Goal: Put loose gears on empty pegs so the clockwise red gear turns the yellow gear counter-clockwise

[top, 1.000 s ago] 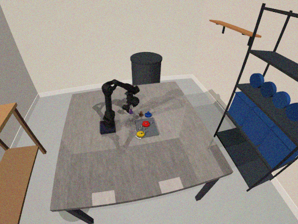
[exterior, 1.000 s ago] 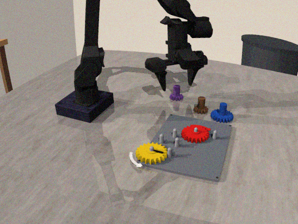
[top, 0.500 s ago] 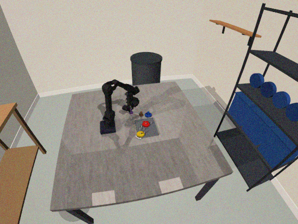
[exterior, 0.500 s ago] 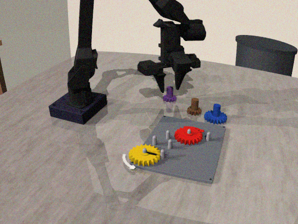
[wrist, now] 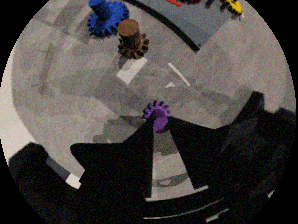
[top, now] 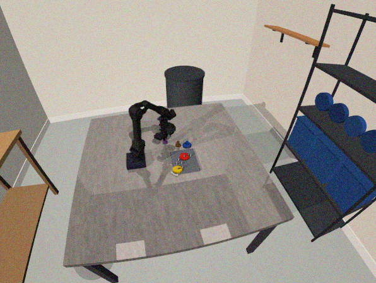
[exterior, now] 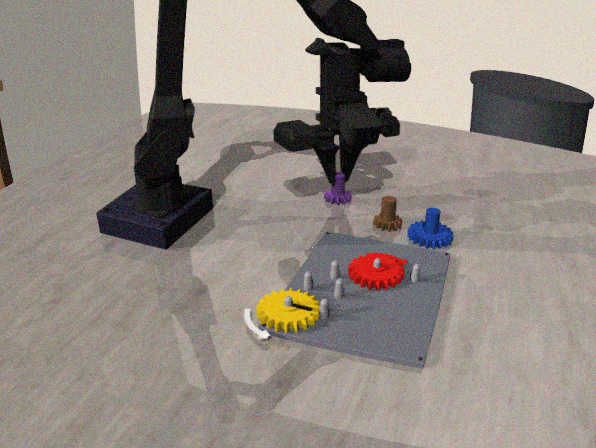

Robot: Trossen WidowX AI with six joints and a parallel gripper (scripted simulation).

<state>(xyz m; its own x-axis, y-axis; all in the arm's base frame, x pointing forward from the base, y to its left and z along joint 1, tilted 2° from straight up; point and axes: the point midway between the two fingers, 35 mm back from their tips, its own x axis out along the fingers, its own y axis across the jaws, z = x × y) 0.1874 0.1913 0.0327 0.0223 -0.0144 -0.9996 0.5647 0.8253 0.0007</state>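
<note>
Right now my gripper tip is 130 mm short of the red gear, 180 mm to the left of it and 10 mm above it. Round my gripper tip: blue gear: 160 mm ahead, 50 mm to the right, 10 mm below; then brown gear: 100 mm ahead, 40 mm to the right, 10 mm below; then purple gear: 10 mm below.
</note>
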